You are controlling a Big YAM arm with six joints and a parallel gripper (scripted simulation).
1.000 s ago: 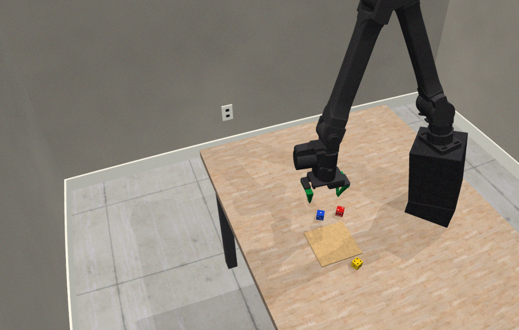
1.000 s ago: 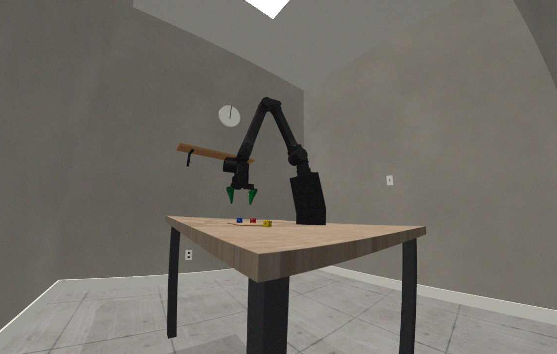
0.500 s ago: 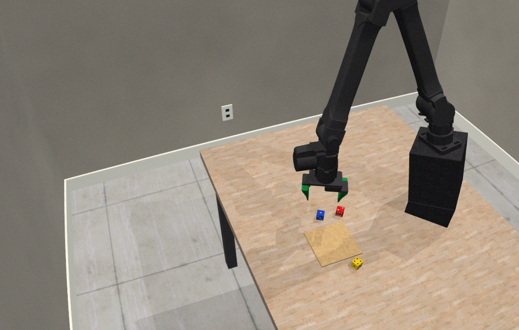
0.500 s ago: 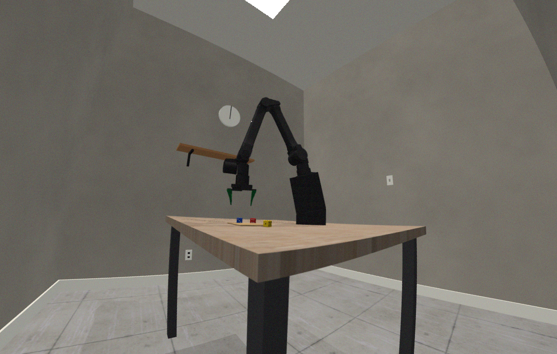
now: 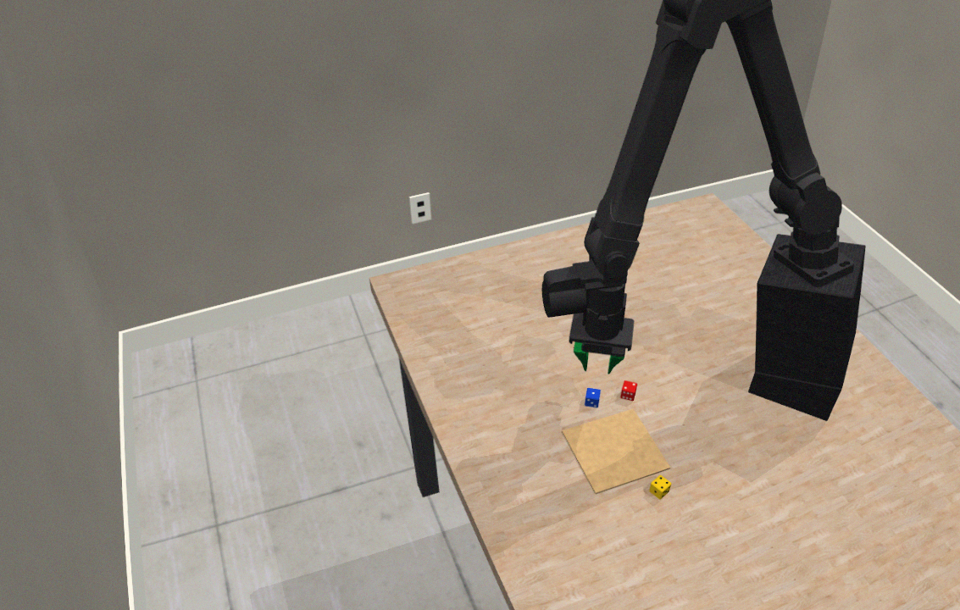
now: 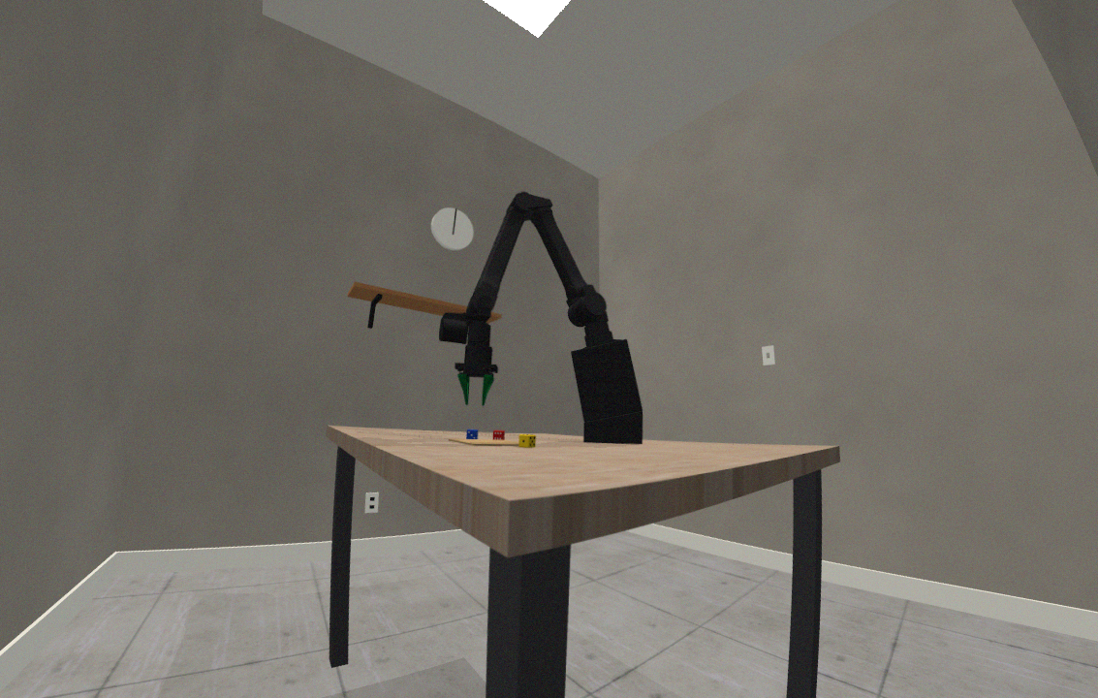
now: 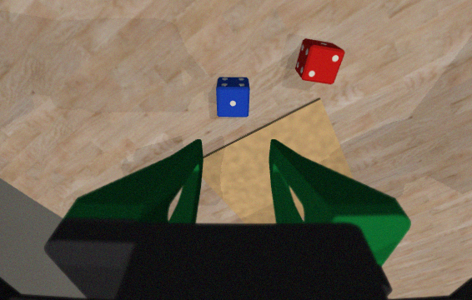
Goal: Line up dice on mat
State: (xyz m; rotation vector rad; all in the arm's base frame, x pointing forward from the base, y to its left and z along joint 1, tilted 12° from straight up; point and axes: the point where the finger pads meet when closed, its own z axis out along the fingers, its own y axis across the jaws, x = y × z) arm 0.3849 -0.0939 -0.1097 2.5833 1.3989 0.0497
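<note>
Now: hand 8 cm above the blue die. Round my hand: red die (7 cm behind, 1 cm to the left, 8 cm below); tan mat (2 cm ahead, 11 cm to the left, 9 cm below); yellow die (1 cm behind, 22 cm to the left, 8 cm below).
</note>
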